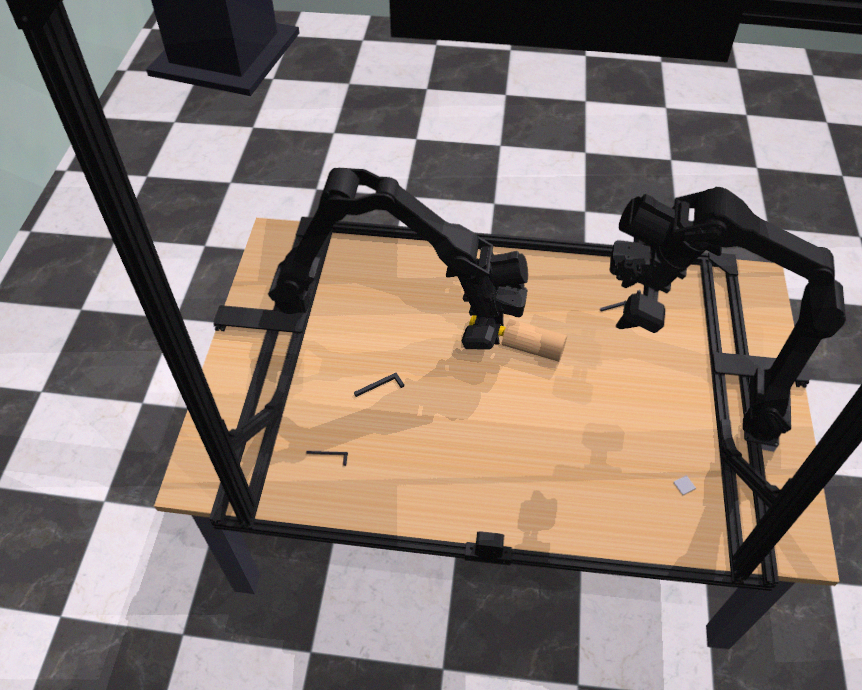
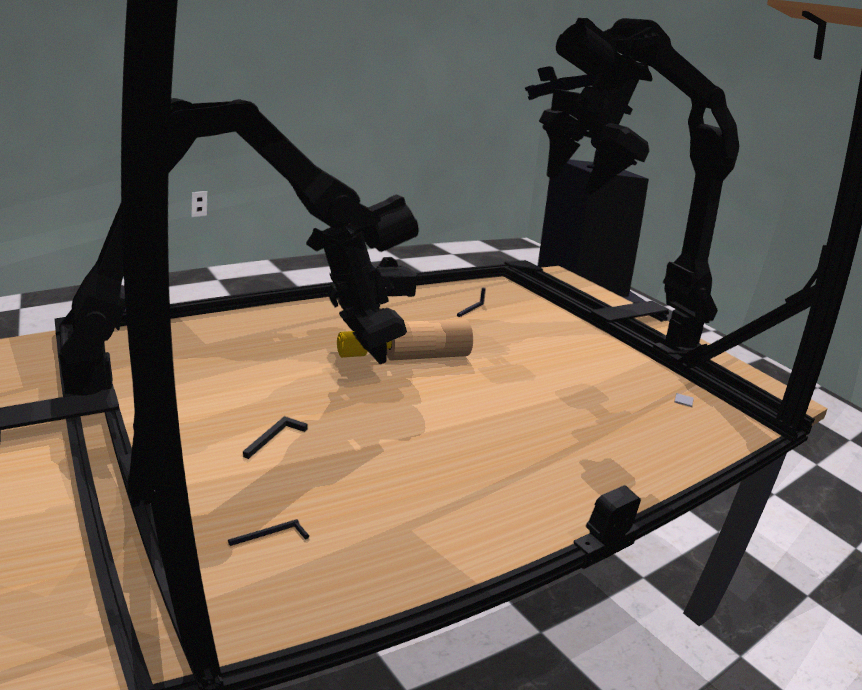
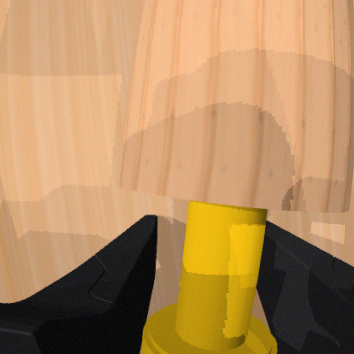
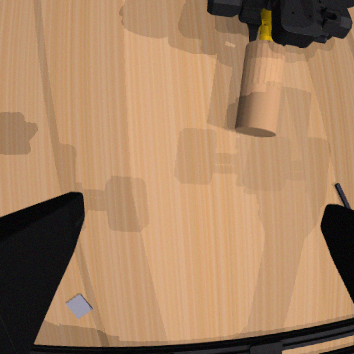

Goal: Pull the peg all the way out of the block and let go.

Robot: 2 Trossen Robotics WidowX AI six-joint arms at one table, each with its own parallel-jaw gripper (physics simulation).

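Frame: origin at the left arm's base, x ahead, y left, z up, level; millimetres.
Seen in the pictures: left gripper, between the fingertips: [image 1: 499, 337] [image 2: 379, 357] [image 3: 202, 227]; right gripper, between the fingertips: [image 1: 620, 306] [image 2: 568, 185] [image 4: 207, 211]; left arm's base, origin of its link: [image 1: 292, 305] [image 2: 87, 388]; right arm's base, origin of its link: [image 1: 761, 429] [image 2: 682, 343].
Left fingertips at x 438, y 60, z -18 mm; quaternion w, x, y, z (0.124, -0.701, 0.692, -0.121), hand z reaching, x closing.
Offsets run from my left fingertips to a thing's top centre. "pt": to the spot under its first point.
The wooden cylindrical block @(dx +74, dy -7, dz +55 mm) [image 1: 535, 341] [image 2: 434, 340] [image 3: 225, 125] [image 4: 260, 95] lies on its side on the table. The yellow peg @(dx +0, dy -2, dz +44 mm) [image 1: 501, 331] [image 2: 350, 343] [image 3: 220, 250] [image 4: 266, 30] sticks out of its left end, with a stretch of shaft and the wider head outside. How deep the shaft sits is hidden. My left gripper [image 1: 485, 328] [image 2: 373, 341] [image 3: 202, 227] [image 4: 261, 49] is low over the peg, its fingers against both sides of the peg's head, tips beside the shaft near the block. My right gripper [image 1: 626, 298] [image 2: 572, 179] [image 4: 207, 211] is open and empty, high above the table.
Two black hex keys @(dx -194, dy -198, dz +7 mm) [image 1: 376, 384] @(dx -238, dy -372, dz +5 mm) [image 1: 327, 453] [image 2: 266, 437] [image 2: 263, 533] lie left of centre on the table. Another hex key @(dx +226, dy +161, dz +31 mm) [image 1: 611, 306] [image 2: 470, 307] [image 4: 342, 195] lies behind the block. A small grey square @(pt dx +412, dy -234, dz +2 mm) [image 1: 684, 485] [image 2: 683, 400] [image 4: 79, 306] lies at the front right.
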